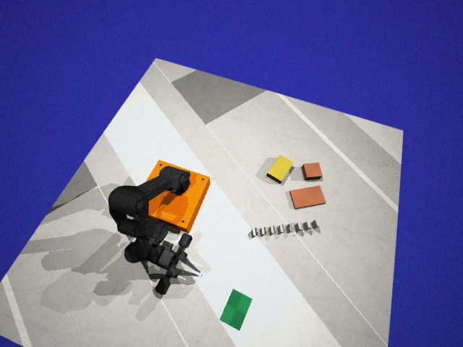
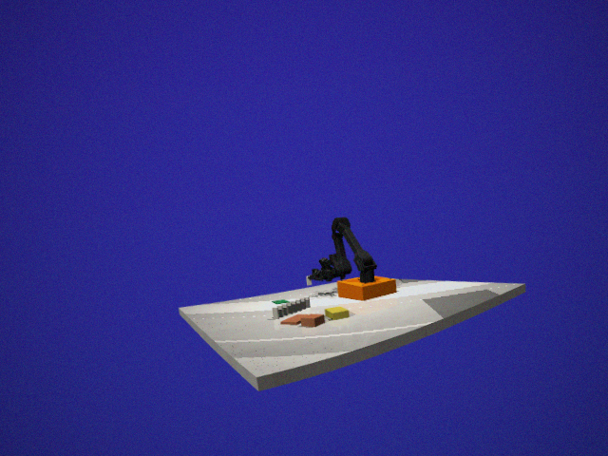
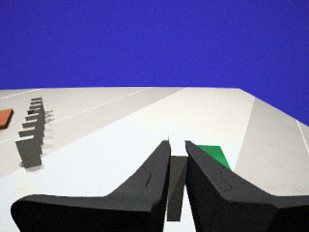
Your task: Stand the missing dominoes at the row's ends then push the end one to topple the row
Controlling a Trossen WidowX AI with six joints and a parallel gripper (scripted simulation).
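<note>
The flat green piece lies 160 mm ahead of my gripper tip, 110 mm below it and 30 mm to the right of it. Round my gripper tip: yellow block (520 mm to the left, 100 mm below, 40 mm ahead); then brown block (580 mm to the left, 160 mm ahead, 100 mm below); then flat orange block (470 mm to the left, 200 mm ahead, 110 mm below).
</note>
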